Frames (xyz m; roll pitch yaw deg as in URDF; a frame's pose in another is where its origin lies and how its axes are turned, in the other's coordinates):
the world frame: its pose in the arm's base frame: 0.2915 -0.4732 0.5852 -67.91 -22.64 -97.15
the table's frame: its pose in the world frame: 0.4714 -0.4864 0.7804 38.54 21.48 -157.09
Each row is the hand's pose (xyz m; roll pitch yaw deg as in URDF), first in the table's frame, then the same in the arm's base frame.
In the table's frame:
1: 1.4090 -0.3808 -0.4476 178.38 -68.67 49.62
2: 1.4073 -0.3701 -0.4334 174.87 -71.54 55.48
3: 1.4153 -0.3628 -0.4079 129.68 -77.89 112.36
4: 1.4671 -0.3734 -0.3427 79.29 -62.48 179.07
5: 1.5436 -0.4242 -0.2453 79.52 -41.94 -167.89
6: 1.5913 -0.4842 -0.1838 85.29 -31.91 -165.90
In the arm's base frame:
1: -0.2047 0.3773 1.0432 -47.47 5.26 34.62
2: -0.1886 0.3827 1.0486 -45.80 5.98 31.19
3: -0.1668 0.3996 1.0456 -37.64 7.94 15.72
4: -0.1302 0.4640 1.0061 -28.64 12.98 -9.32
5: -0.0847 0.5506 0.9147 -23.49 15.29 -31.83
6: -0.0632 0.5976 0.8311 -19.21 14.45 -42.30

